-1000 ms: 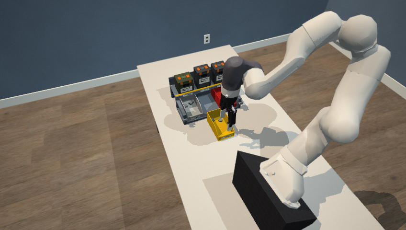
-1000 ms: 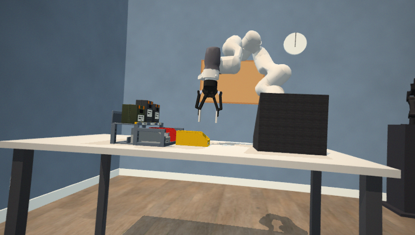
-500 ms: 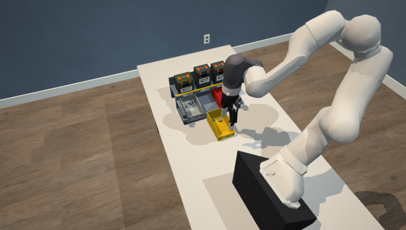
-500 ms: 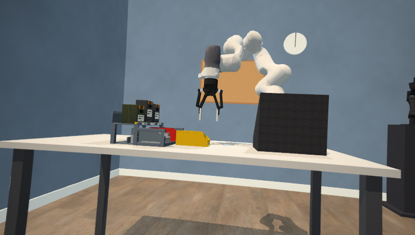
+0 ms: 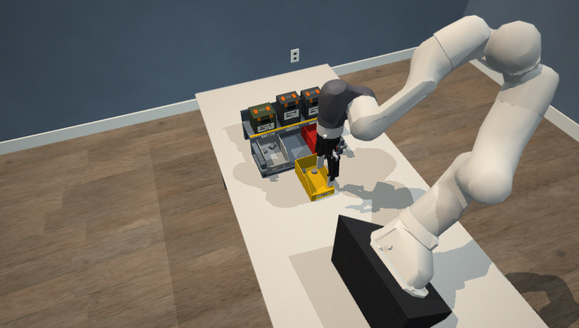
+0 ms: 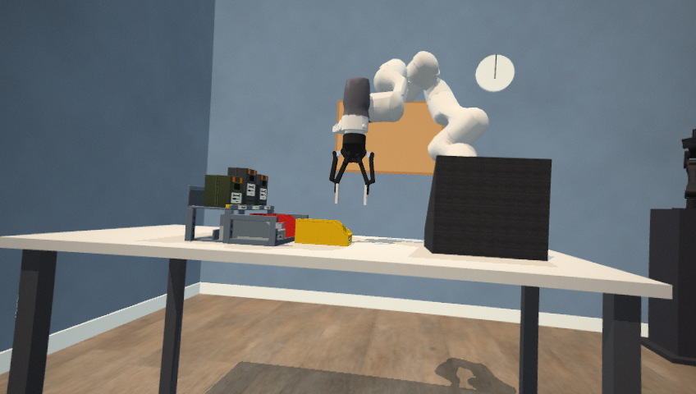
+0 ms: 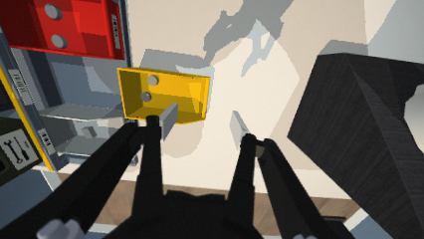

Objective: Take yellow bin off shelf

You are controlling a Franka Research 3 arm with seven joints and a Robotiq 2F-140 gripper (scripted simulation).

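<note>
Right now my hand is 8 cm short of the yellow open bin and 12 cm above it. Round my hand: grey bin (28 cm ahead, 12 cm to the left, 11 cm below); then red bin (28 cm ahead, 10 cm to the right, 11 cm below).
</note>
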